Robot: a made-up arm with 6 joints. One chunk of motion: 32 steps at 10 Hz.
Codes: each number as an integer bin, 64 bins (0 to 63) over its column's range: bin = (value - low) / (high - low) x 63, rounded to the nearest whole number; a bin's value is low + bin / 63 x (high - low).
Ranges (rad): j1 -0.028..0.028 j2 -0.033..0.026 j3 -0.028..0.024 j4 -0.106..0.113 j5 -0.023..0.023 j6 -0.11..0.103
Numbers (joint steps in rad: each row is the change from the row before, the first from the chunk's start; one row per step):
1: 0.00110 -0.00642 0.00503 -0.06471 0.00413 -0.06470
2: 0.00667 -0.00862 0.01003 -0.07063 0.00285 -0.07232
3: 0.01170 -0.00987 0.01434 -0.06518 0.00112 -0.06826
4: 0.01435 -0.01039 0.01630 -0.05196 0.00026 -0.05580
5: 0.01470 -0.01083 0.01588 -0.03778 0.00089 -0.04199
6: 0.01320 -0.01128 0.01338 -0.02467 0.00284 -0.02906
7: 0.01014 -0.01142 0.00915 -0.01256 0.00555 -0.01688
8: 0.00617 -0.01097 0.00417 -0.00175 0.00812 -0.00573
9: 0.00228 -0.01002 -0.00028 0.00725 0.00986 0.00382
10: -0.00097 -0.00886 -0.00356 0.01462 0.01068 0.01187
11: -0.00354 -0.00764 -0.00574 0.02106 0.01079 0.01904
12: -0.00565 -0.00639 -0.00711 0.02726 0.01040 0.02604
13: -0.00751 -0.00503 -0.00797 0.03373 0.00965 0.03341
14: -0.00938 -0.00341 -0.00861 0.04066 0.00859 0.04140
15: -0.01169 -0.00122 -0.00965 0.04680 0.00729 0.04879
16: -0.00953 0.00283 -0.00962 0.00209 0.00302 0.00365
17: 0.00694 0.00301 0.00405 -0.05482 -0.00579 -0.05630
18: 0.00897 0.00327 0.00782 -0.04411 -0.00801 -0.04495
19: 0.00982 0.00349 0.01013 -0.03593 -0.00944 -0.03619
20: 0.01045 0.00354 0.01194 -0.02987 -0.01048 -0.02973
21: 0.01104 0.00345 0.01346 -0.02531 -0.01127 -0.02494
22: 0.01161 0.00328 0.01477 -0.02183 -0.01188 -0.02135
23: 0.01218 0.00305 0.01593 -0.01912 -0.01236 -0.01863
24: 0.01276 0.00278 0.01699 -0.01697 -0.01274 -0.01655
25: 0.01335 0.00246 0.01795 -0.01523 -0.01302 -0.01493
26: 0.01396 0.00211 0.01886 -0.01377 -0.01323 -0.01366
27: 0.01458 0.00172 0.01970 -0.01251 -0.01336 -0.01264
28: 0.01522 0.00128 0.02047 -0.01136 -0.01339 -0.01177
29: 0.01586 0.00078 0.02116 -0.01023 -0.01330 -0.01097
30: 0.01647 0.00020 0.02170 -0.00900 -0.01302 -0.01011
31: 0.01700 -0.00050 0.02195 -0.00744 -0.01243 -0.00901
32: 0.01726 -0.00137 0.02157 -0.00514 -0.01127 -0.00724
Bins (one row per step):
1: 33 28 40 12 37 13
2: 39 26 46 10 35 11
3: 45 25 51 12 33 12
4: 48 24 54 16 32 16
5: 48 24 53 20 33 20
6: 46 23 50 23 35 24
7: 43 23 45 27 39 28
8: 38 24 39 30 43 31
9: 34 25 34 33 45 34
10: 30 26 30 35 46 36
11: 28 27 27 37 46 38
12: 25 28 25 38 46 40
13: 23 30 24 40 45 42
14: 21 32 23 42 43 45
15: 18 34 22 44 41 47
16: 21 38 22 31 36 34
17: 39 38 39 15 24 16
18: 42 39 43 18 21 19
19: 43 39 46 20 19 22
20: 43 39 48 22 17 24
21: 44 39 50 23 16 25
22: 45 39 52 24 15 26
23: 45 38 53 25 15 27
24: 46 38 55 26 14 28
25: 47 38 56 26 14 28
26: 47 37 57 27 13 28
27: 48 37 58 27 13 29
28: 49 37 59 27 13 29
29: 49 36 60 28 13 29
30: 50 35 60 28 14 30
31: 51 35 61 28 14 30
32: 51 34 60 29 16 30

